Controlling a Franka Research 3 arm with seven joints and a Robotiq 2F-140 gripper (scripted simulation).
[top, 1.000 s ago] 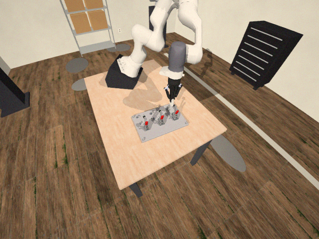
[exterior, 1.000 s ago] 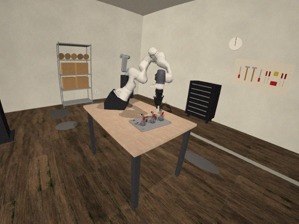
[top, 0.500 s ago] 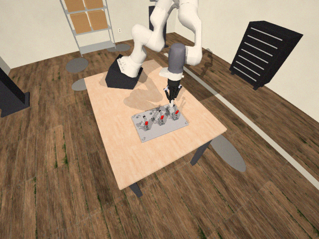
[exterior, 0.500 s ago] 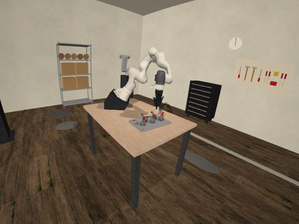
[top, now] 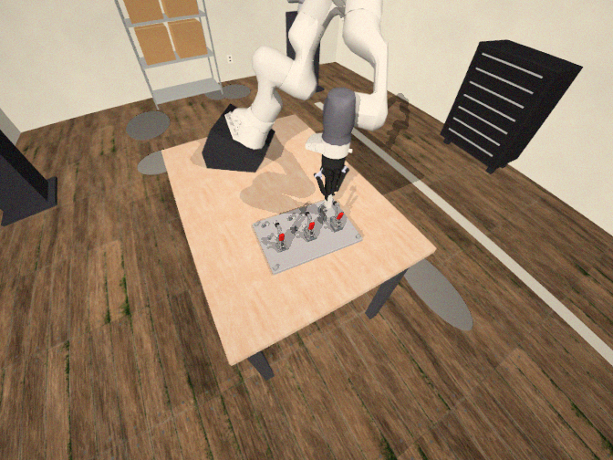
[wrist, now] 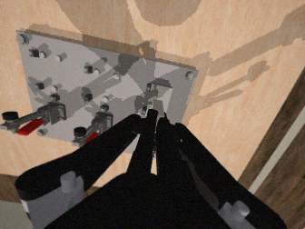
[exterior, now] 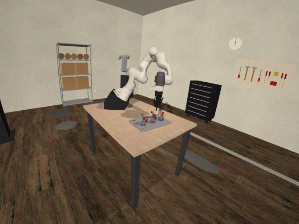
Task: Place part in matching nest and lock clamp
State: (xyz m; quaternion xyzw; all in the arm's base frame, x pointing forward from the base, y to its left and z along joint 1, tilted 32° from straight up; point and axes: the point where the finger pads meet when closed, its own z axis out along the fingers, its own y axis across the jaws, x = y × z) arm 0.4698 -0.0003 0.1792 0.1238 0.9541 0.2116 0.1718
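Now: the grey block 70 mm below my hand. Round my hand: plate (20 mm ahead, 110 mm to the right, 90 mm below).
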